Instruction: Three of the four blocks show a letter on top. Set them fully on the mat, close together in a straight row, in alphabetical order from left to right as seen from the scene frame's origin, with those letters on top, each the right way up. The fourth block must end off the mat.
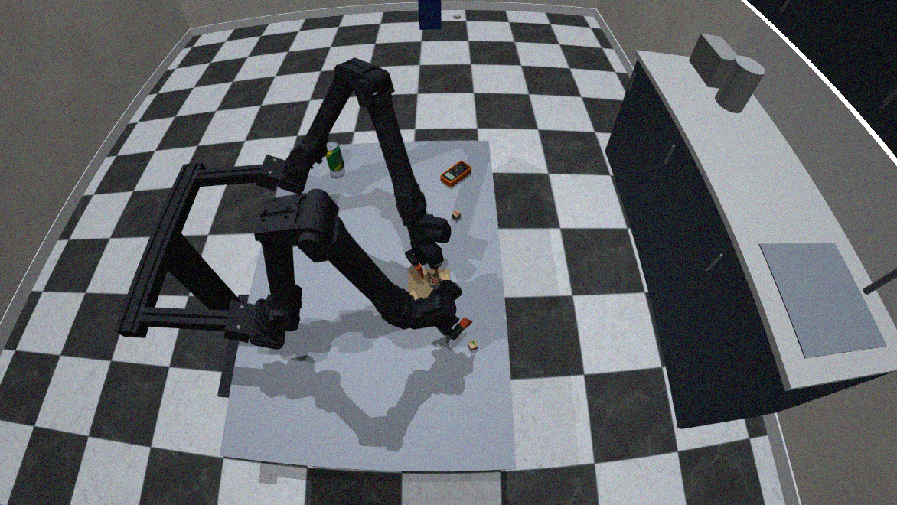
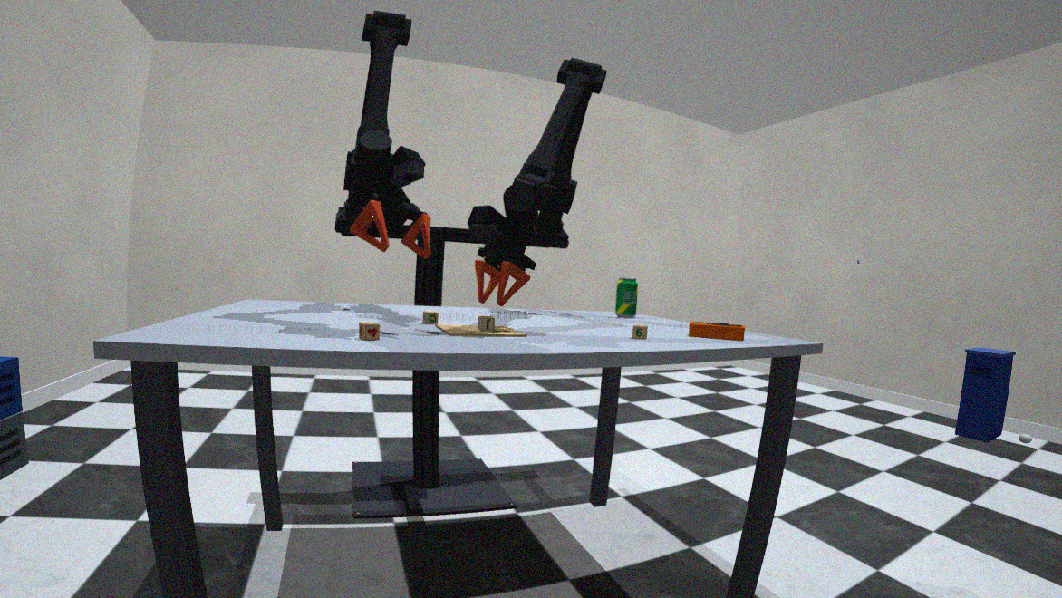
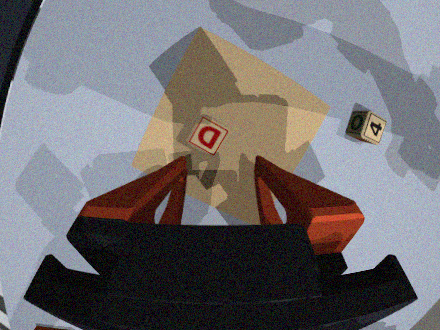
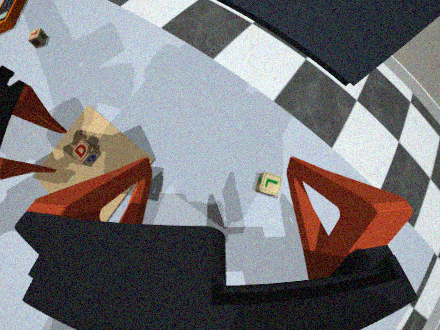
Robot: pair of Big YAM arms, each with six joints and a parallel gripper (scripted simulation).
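Observation:
The tan mat lies 6 cm below my left hand and 2 cm to the right of it.

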